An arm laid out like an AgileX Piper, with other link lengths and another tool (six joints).
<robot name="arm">
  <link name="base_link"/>
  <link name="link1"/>
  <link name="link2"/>
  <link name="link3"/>
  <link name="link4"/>
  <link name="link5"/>
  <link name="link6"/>
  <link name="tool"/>
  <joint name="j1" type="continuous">
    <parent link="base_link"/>
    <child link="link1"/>
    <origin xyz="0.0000 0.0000 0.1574" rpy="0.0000 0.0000 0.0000"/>
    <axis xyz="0 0 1"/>
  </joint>
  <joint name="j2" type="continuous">
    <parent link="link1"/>
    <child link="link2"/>
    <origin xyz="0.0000 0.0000 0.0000" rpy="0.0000 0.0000 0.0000"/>
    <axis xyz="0 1 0"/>
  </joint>
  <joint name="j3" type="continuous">
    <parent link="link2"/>
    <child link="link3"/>
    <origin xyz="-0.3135 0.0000 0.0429" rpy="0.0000 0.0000 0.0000"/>
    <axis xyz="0 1 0"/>
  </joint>
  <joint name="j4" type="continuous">
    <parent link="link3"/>
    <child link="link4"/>
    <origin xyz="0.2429 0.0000 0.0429" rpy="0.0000 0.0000 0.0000"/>
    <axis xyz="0.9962 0 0.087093"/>
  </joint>
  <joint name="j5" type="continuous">
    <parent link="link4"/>
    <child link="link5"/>
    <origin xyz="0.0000 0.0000 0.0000" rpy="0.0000 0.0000 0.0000"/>
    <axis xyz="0 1 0"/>
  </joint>
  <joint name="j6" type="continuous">
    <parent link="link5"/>
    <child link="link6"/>
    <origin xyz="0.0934 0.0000 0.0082" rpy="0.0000 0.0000 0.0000"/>
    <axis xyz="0.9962 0 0.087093"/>
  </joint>
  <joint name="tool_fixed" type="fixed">
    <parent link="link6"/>
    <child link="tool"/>
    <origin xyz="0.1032 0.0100 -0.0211" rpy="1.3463 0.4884 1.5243"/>
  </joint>
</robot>
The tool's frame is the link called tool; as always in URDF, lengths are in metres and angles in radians. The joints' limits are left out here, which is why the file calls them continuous.
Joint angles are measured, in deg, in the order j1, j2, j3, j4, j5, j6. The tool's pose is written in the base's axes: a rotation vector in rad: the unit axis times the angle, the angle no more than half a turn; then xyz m. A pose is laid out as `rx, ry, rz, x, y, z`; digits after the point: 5 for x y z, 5 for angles.
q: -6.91 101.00 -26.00 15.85 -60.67 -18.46
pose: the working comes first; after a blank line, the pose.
Where each joint sits with the arm in this pose, in the base's axes (m; each line is computed from the numbers above, not from the rounded line before):
j1: 0.0000 0.0000 0.1574
j2: 0.0000 0.0000 0.1574
j3: 0.1012 -0.0123 0.4570
j4: 0.2047 -0.0248 0.2334
j5: 0.2047 -0.0248 0.2334
j6: 0.2910 -0.0578 0.2172
the tool: 0.3799 -0.0885 0.1687

0.90446, 1.40233, 0.44200, 0.37986, -0.08850, 0.16867
